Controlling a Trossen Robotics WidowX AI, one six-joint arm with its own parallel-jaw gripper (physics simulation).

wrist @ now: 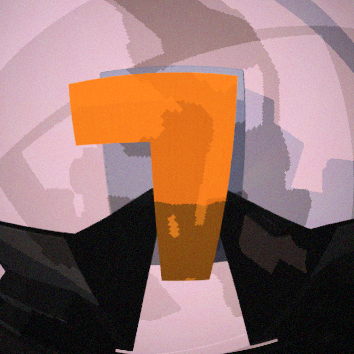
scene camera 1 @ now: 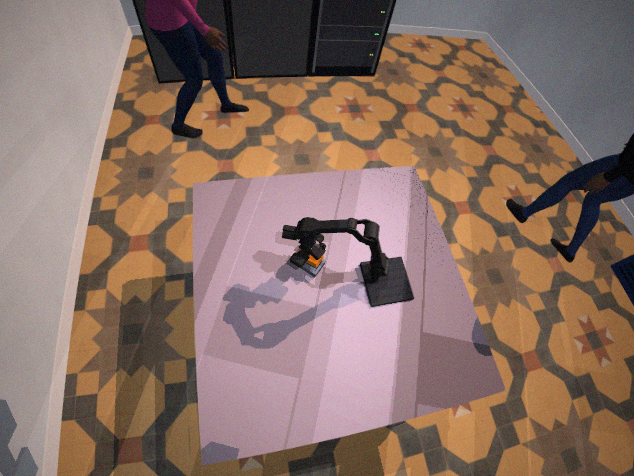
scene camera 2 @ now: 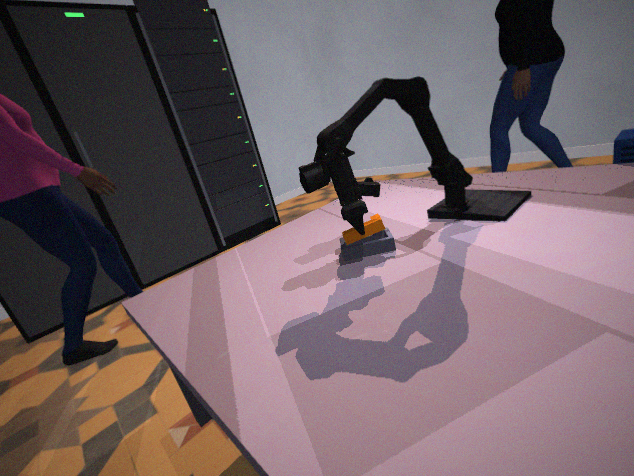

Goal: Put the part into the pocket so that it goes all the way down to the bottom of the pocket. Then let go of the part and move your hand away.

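Pixels of known places: gripper, between the fingertips: (wrist: 186, 195) (scene camera 1: 307, 258) (scene camera 2: 362, 232); arm's base, origin of its link: (scene camera 1: 376, 271) (scene camera 2: 455, 203).
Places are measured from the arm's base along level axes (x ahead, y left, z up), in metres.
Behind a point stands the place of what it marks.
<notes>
The orange L-shaped part (scene camera 1: 314, 260) @(z 0.058, x 0.279, y -0.127 m) (scene camera 2: 364, 230) (wrist: 192, 130) @(z 0.057, x 0.279, y -0.131 m) is between the fingers of my gripper (scene camera 2: 362, 231) @(z 0.030, x 0.299, y -0.159 m) (wrist: 186, 195) @(z 0.030, x 0.299, y -0.159 m), which is shut on its long leg. The grey-blue block with the pocket (scene camera 1: 313, 271) @(z 0.012, x 0.292, y -0.094 m) (scene camera 2: 369, 247) @(z 0.000, x 0.327, y -0.130 m) (wrist: 127, 175) @(z 0.012, x 0.266, y -0.173 m) stands on the table under the part. In scene camera 2 the part is tilted and sits at the block's top, with most of its side showing above the rim. In the wrist view its short leg sticks out past the block's left edge. The pocket's inside is mostly hidden by the part and the fingers.
The block stands on the pink table (scene camera 1: 353, 389) @(z -0.024, x 0.319, y 0.437 m) (scene camera 2: 435, 425) @(z -0.024, x 0.735, y 0.160 m). The arm's black base plate (scene camera 1: 391, 286) @(z -0.006, x -0.035, y 0.093 m) (scene camera 2: 496, 203) @(z -0.007, x -0.002, y 0.111 m) is to its right in both scene views. Two people stand beyond the table, and dark cabinets (scene camera 1: 273, 38) (scene camera 2: 102, 128) stand at the back.
</notes>
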